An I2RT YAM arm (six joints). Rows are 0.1 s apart.
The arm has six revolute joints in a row. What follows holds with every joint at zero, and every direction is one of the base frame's.
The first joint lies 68 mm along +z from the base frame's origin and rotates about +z.
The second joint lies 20 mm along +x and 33.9 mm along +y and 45.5 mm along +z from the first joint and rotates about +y.
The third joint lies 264 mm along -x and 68.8 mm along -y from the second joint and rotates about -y.
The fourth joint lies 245 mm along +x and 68.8 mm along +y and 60 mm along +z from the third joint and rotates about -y.
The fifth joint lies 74 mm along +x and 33.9 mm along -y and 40.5 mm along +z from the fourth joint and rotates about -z.
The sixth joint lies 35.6 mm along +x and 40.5 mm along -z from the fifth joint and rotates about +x.
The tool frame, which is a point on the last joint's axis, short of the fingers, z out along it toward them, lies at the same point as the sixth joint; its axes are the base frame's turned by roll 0, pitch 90 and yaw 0 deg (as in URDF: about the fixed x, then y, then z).
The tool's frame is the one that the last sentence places.
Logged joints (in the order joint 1, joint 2, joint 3, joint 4, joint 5, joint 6), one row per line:
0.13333 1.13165 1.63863 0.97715 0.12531 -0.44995
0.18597 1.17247 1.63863 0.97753 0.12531 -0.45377
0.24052 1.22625 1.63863 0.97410 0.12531 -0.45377
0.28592 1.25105 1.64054 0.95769 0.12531 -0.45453
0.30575 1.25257 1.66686 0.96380 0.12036 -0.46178
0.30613 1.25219 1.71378 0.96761 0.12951 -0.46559
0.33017 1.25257 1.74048 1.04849 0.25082 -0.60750
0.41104 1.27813 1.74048 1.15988 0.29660 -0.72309
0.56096 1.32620 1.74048 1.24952 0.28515 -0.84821
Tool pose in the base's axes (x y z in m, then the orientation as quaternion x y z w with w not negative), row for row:
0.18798 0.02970 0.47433 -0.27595 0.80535 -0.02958 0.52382
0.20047 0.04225 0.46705 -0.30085 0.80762 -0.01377 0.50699
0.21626 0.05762 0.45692 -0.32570 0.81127 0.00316 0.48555
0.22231 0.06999 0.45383 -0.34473 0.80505 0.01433 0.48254
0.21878 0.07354 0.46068 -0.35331 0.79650 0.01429 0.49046
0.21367 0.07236 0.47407 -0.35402 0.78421 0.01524 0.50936
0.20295 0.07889 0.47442 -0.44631 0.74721 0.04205 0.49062
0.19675 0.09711 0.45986 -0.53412 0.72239 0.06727 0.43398
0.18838 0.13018 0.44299 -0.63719 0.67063 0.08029 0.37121
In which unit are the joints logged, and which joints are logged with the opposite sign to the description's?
The joints are logged in radians. Opposite sign: joint 4, joint 5.
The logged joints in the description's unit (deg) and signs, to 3 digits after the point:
7.639 64.839 93.887 -55.987 -7.180 -25.780
10.655 67.178 93.887 -56.008 -7.180 -25.999
13.781 70.259 93.887 -55.812 -7.180 -25.999
16.382 71.680 93.996 -54.872 -7.180 -26.043
17.518 71.767 95.504 -55.222 -6.896 -26.458
17.540 71.745 98.192 -55.440 -7.420 -26.676
18.917 71.767 99.722 -60.074 -14.371 -34.807
23.551 73.231 99.722 -66.456 -16.994 -41.430
32.141 75.986 99.722 -71.592 -16.338 -48.599

